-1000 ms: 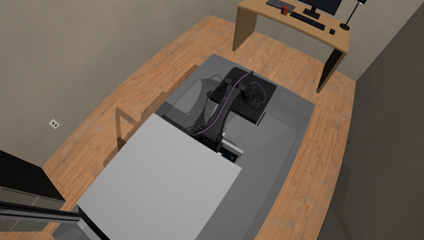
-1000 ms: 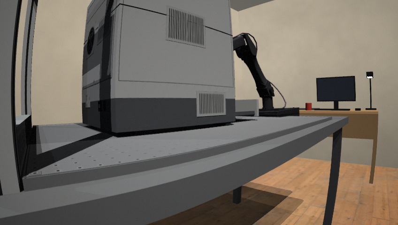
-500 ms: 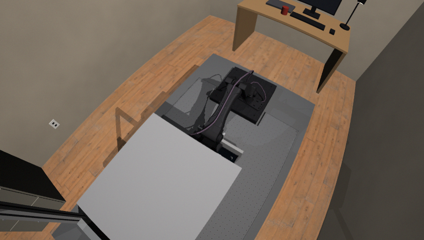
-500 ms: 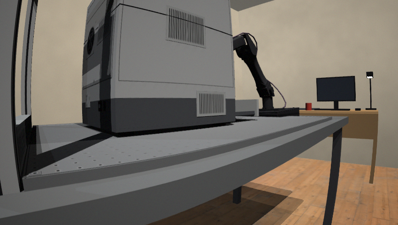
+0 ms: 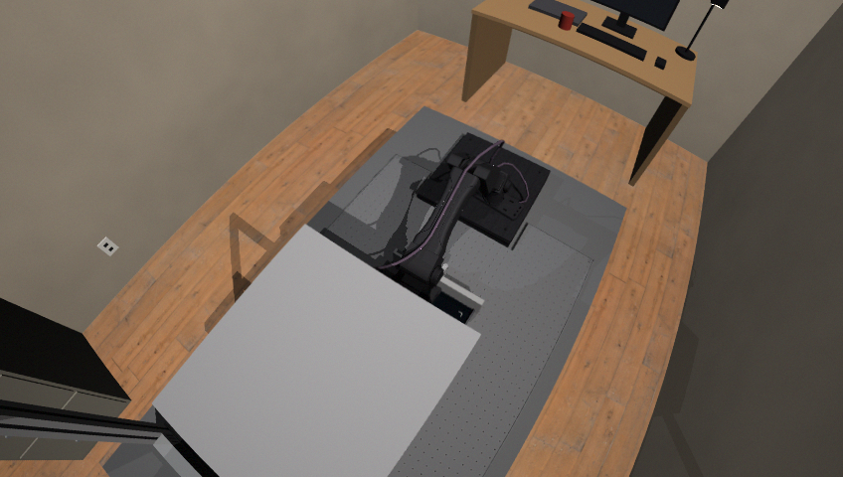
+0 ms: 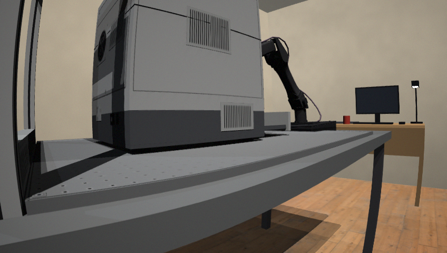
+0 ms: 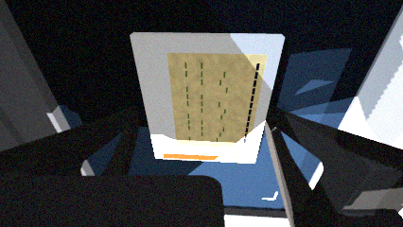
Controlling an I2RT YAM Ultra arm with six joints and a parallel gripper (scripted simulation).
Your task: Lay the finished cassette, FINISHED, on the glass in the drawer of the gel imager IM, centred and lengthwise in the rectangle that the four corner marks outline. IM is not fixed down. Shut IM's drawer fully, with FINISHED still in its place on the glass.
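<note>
The finished cassette lies 1 cm below my hand. From my hand the other things lie so: drawer (1 cm ahead, 1 cm above).
</note>
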